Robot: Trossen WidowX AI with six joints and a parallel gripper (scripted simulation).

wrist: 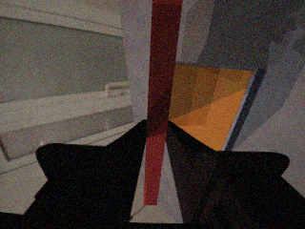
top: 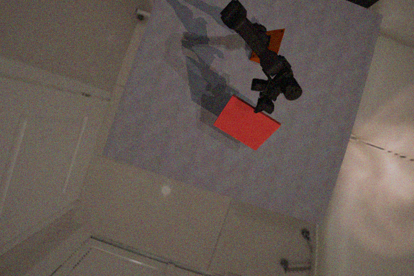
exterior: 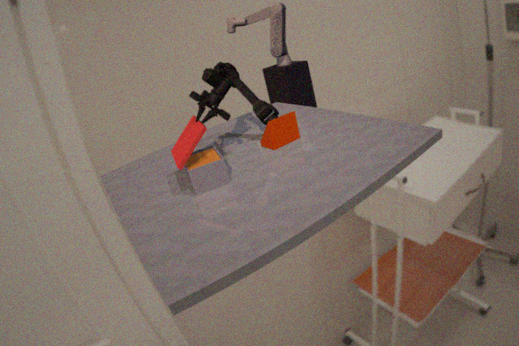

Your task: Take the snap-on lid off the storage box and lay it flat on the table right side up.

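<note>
Now: the red lid 6 cm ahead of my gripper tip, 5 cm below it and 2 cm to the right of it. From my gripper tip the other things lie so: grey storage box: 18 cm below, 4 cm ahead, 3 cm to the left.
</note>
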